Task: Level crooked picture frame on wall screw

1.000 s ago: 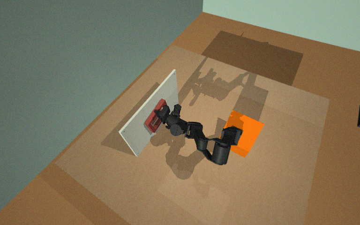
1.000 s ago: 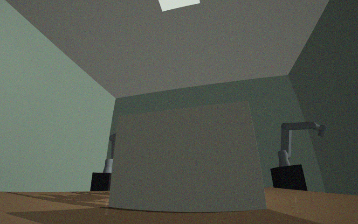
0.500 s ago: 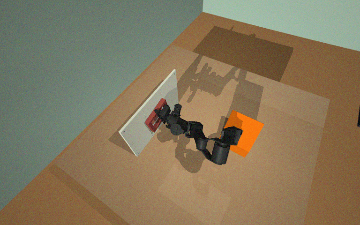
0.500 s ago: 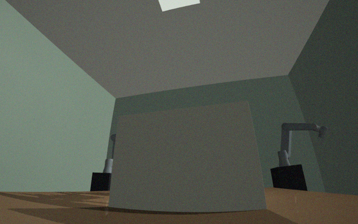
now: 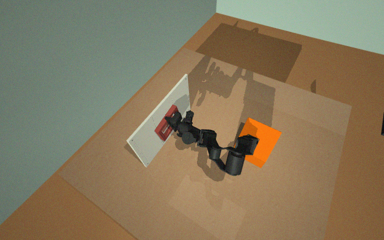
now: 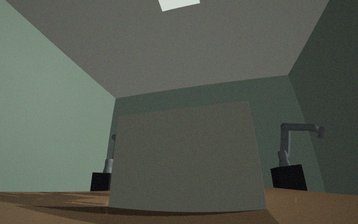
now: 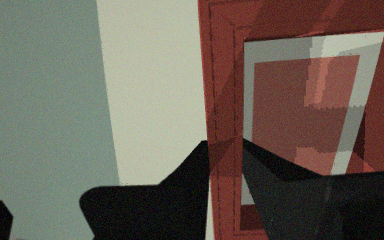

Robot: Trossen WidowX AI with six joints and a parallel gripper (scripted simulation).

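Now: the red picture frame 10 mm to the right of my gripper tip and 50 mm below it. Also, from my gripper tip: white wall panel (20 mm ahead, 20 mm to the right, 70 mm below).
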